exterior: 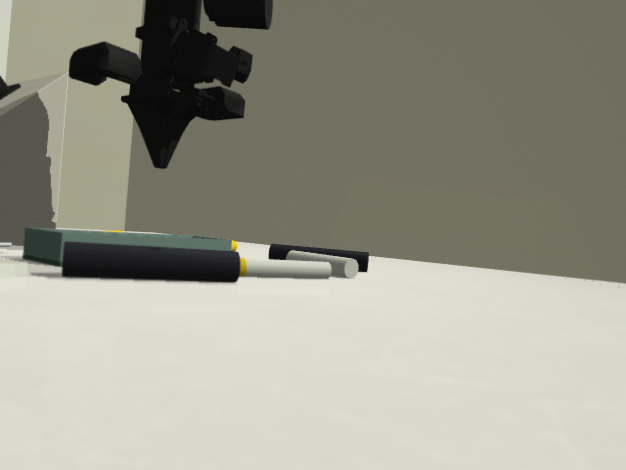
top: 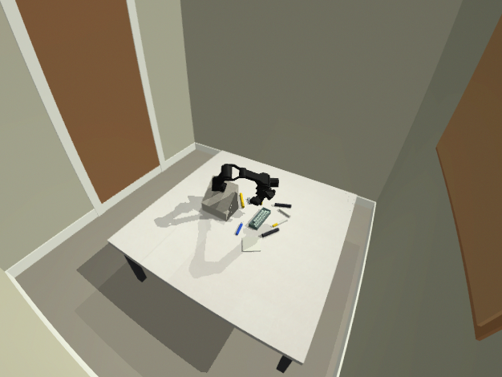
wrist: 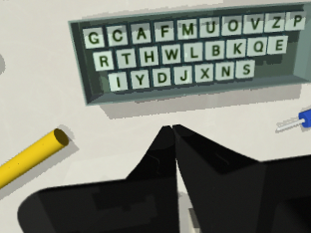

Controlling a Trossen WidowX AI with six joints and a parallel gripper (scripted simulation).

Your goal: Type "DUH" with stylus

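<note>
Right now my gripper tip is 150 mm to the left of the blue stylus, 90 mm above it and 60 mm past it. Round my gripper tip: white cylinder 150 mm ahead, 90 mm below, 20 mm to the right; stylus tip 120 mm to the right, 90 mm below, 70 mm behind; small grey block 120 mm behind, 90 mm to the left, 90 mm below.
</note>
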